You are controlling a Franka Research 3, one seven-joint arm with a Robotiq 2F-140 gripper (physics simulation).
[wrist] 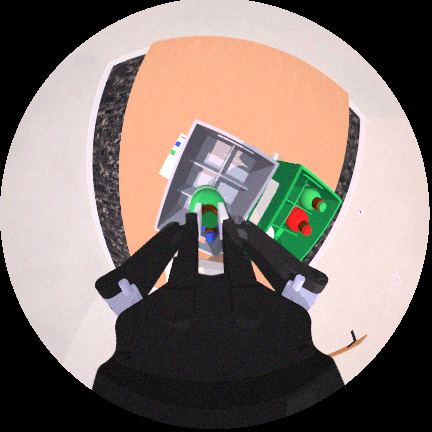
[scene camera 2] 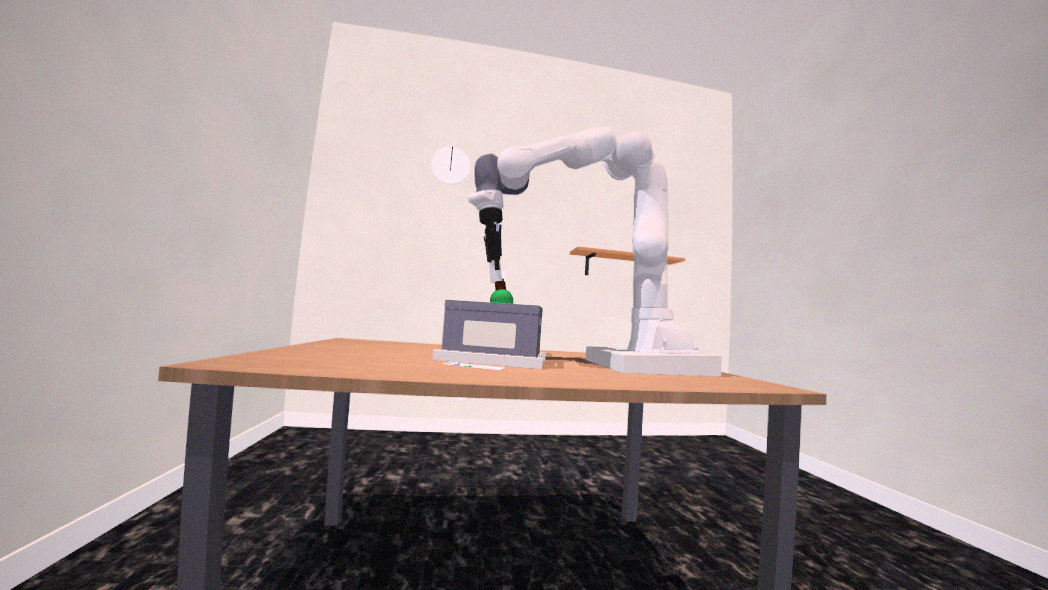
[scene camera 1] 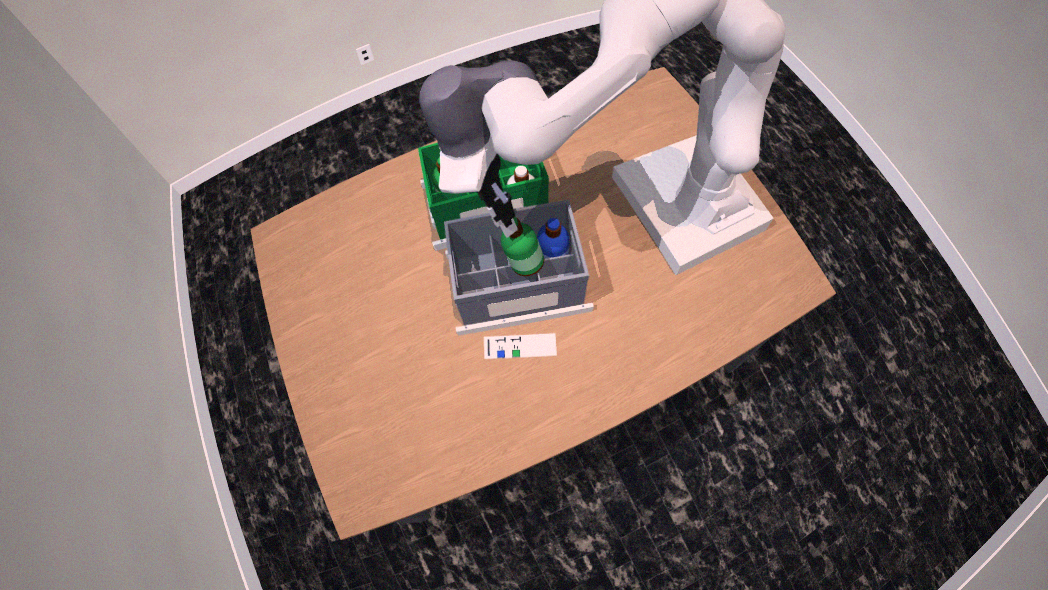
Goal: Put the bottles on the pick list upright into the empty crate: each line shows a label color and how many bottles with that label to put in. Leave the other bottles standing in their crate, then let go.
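My gripper (scene camera 1: pixel 511 228) (scene camera 2: pixel 496 278) (wrist: pixel 209 210) is shut on the neck of a green-label bottle (scene camera 1: pixel 522 252) (scene camera 2: pixel 501 296) (wrist: pixel 206 196). The bottle leans slightly, its lower part below the rim of the grey crate (scene camera 1: pixel 469 311) (scene camera 2: pixel 453 329) (wrist: pixel 186 160), around the middle column. I cannot tell which compartment its base is over or whether it touches the dividers. A blue bottle (scene camera 1: pixel 554 241) (wrist: pixel 210 236) stands upright in the back right compartment in scene camera 1. The pick list (scene camera 1: pixel 542 345) (wrist: pixel 165 167) shows blue 1 and green 1.
The green crate (scene camera 1: pixel 451 212) (wrist: pixel 325 182) stands directly behind the grey one. It holds another green bottle (wrist: pixel 310 197), a red bottle (wrist: pixel 297 220) and a white bottle (scene camera 1: pixel 520 176). A white strip (scene camera 1: pixel 524 319) runs along the grey crate's front. The arm partly covers the green crate in scene camera 1.
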